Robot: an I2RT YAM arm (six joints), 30 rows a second.
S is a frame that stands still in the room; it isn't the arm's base.
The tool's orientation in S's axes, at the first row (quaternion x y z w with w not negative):
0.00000 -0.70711 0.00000 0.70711
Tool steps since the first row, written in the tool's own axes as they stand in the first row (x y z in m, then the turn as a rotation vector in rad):
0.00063 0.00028 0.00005 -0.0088 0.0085 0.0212
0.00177 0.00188 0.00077 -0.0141 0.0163 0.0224
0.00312 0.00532 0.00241 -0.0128 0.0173 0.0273
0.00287 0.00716 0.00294 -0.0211 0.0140 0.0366
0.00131 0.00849 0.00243 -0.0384 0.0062 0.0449
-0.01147 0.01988 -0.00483 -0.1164 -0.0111 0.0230
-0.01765 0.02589 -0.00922 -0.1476 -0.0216 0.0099
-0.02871 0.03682 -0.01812 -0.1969 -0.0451 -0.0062
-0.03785 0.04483 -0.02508 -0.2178 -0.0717 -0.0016
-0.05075 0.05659 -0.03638 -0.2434 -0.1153 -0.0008
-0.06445 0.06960 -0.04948 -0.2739 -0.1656 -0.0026
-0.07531 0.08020 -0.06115 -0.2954 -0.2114 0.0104
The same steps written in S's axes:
-0.00005 0.00028 0.00063 -0.0212 0.0085 -0.0088
-0.00077 0.00188 0.00177 -0.0224 0.0163 -0.0141
-0.00241 0.00532 0.00312 -0.0273 0.0173 -0.0128
-0.00294 0.00716 0.00287 -0.0366 0.0140 -0.0211
-0.00243 0.00849 0.00131 -0.0449 0.0062 -0.0384
0.00483 0.01988 -0.01147 -0.0230 -0.0111 -0.1164
0.00922 0.02589 -0.01765 -0.0099 -0.0216 -0.1476
0.01812 0.03682 -0.02871 0.0062 -0.0451 -0.1969
0.02508 0.04483 -0.03785 0.0016 -0.0717 -0.2178
0.03638 0.05659 -0.05075 0.0008 -0.1153 -0.2434
0.04948 0.06960 -0.06445 0.0026 -0.1656 -0.2739
0.06115 0.08020 -0.07531 -0.0104 -0.2114 -0.2954

